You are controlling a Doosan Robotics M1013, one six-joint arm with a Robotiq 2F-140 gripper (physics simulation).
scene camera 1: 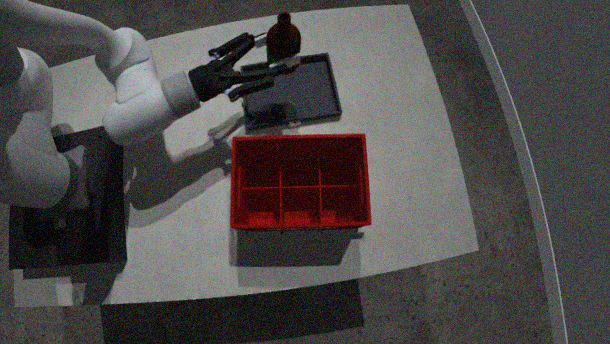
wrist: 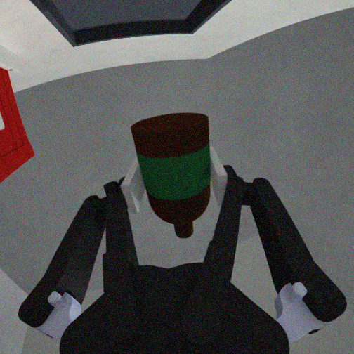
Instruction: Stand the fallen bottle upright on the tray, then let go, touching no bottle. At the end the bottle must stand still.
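Places are measured from the arm's base along level axes (x ahead, y left, z up), in metres.
Pixels of known places: arm's base, link origin: [scene camera 1: 62,183].
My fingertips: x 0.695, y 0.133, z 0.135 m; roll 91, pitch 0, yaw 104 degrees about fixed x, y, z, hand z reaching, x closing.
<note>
For each thing: its top centre in the pictures, then the offset to it from my fingertips. "spot": a spot on its surface instead. Level surfaces: height alone.
- brown bottle, top centre: [scene camera 1: 281,17] 0.005 m right, 0.018 m back, 0.102 m up
- dark grey tray, surface spot: [scene camera 1: 337,95] spot: 0.063 m right, 0.104 m ahead, 0.179 m down
- red crate, surface spot: [scene camera 1: 368,185] spot: 0.335 m right, 0.079 m ahead, 0.029 m down
- pale table, surface height: 0.205 m down
The brown bottle [scene camera 1: 283,39] [wrist: 173,175] with a green label is held in the air near the back left edge of the tray. In the scene view its neck points up and it looks about upright. My gripper [scene camera 1: 273,50] [wrist: 175,162] is shut on the bottle, with one pale fingertip pad on each side of the label. The dark grey tray [scene camera 1: 337,95] [wrist: 135,31] lies on the table, with a dark shadow on its front left part. The bottle's base is partly hidden by a finger in the scene view.
A red crate [scene camera 1: 368,185] [wrist: 17,145] with compartments stands in front of the tray. The pale table [scene camera 1: 410,150] carries both. The white arm [scene camera 1: 142,105] reaches in from the left, above its dark base block [scene camera 1: 107,200].
</note>
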